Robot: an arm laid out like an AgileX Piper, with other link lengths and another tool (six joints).
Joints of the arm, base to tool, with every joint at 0 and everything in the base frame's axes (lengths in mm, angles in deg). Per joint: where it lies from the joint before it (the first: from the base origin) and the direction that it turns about. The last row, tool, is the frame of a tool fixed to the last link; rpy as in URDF.
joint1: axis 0 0 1 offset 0 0 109.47
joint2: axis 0 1 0 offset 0 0 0
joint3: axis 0 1 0 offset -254.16 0 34.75
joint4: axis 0.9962 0 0.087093 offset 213.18 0 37.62
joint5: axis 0 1 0 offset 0 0 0
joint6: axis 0.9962 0 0.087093 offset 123.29 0 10.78
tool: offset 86.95 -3 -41.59 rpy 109.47 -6.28 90.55
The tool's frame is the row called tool.
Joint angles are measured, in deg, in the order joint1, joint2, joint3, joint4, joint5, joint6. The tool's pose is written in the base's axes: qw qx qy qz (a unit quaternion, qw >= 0); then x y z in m. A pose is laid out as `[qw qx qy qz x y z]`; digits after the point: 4 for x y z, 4 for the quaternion.
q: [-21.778, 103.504, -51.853, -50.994, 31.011, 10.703]
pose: [0.1016 0.6985 0.6546 -0.2708 0.2261 -0.2102 0.0267]
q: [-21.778, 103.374, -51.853, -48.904, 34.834, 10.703]
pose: [0.0780 0.7126 0.6353 -0.2872 0.2113 -0.2084 0.0276]
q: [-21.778, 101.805, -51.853, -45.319, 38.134, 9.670]
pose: [0.0593 0.7293 0.6168 -0.2899 0.1995 -0.2029 0.0333]
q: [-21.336, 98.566, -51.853, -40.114, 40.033, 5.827]
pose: [0.0513 0.7363 0.6161 -0.2751 0.1960 -0.1929 0.0436]
